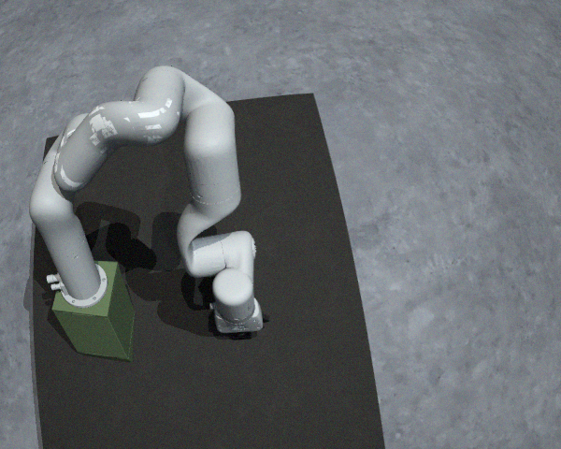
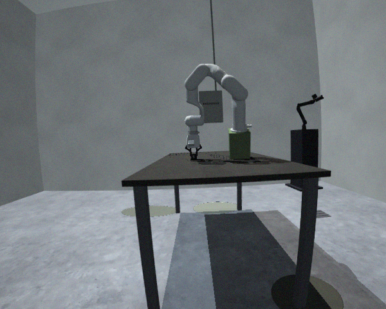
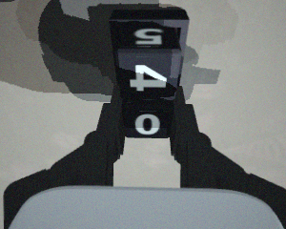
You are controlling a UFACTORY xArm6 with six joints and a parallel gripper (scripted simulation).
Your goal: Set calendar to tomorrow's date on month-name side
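My hand is 20 mm to the right of the dark tray and 30 mm above it.
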